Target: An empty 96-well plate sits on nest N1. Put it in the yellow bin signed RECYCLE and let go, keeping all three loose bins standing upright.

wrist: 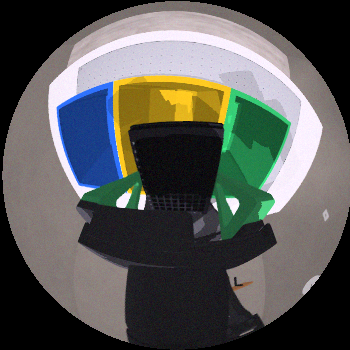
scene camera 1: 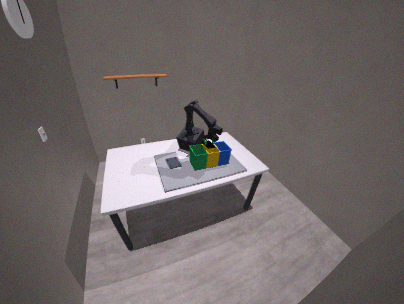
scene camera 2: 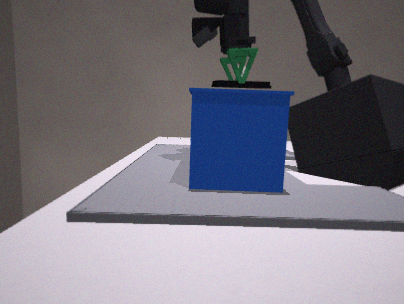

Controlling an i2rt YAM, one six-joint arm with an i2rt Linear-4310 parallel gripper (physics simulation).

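Seen in the pictures: gripper, fingertip midpoint: [wrist: 177, 174] [scene camera 1: 208, 144] [scene camera 2: 237, 85]; arm's base, origin of the base link: [scene camera 1: 190, 133] [scene camera 2: 342, 96].
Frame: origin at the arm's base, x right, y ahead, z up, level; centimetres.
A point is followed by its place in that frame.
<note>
A black 96-well plate [scene camera 1: 209, 145] {z 1.9, x -12.3, y 31.6 cm} [scene camera 2: 241, 84] {z 0.9, x -16.7, y 28.1 cm} [wrist: 177, 155] {z 1.9, x -13.2, y 31.8 cm} is held about level by my gripper [scene camera 1: 209, 142] {z 1.2, x -12.7, y 28.9 cm} [scene camera 2: 241, 79] {z 1.2, x -12.7, y 28.9 cm} [wrist: 177, 174] {z 1.2, x -12.7, y 28.9 cm}, whose green fingers are shut on its two sides. In scene camera 2 it is slightly above the rim height of the blue bin [scene camera 1: 224, 156] {z -8.9, x -27.5, y 37.6 cm} [scene camera 2: 240, 140] {z -10.5, x -33.4, y 28.1 cm} [wrist: 86, 140] {z -8.7, x -33.0, y 26.8 cm}. In the wrist view it overlaps the yellow bin [scene camera 1: 212, 159] {z -9.9, x -14.2, y 38.9 cm} [wrist: 135, 102] {z -8.3, x -20.7, y 34.9 cm}, near the edge shared with the green bin [scene camera 1: 198, 160] {z -8.0, x 0.5, y 40.3 cm} [wrist: 257, 127] {z -9.9, x 3.8, y 36.2 cm}. The three bins stand upright side by side. The yellow bin is hidden in scene camera 2; no RECYCLE sign is readable.
A dark flat nest [scene camera 1: 173, 162] {z -18.5, x 22.3, y 25.5 cm} lies on the grey board [scene camera 1: 172, 184] {z -19.7, x 27.2, y 55.2 cm} [scene camera 2: 150, 207] {z -19.7, x -45.5, y 40.7 cm} [wrist: 170, 57] {z -19.7, x -17.9, y 47.9 cm}, beyond the green bin. The board lies on the white table [scene camera 1: 125, 190] {z -21.0, x 67.5, y 54.1 cm} [scene camera 2: 150, 265] {z -21.0, x -58.2, y 36.9 cm}. The arm's black base [scene camera 1: 186, 142] {z -6.5, x 5.5, y 8.2 cm} [scene camera 2: 345, 130] {z -8.8, x -13.0, y 3.0 cm} stands behind the bins.
</note>
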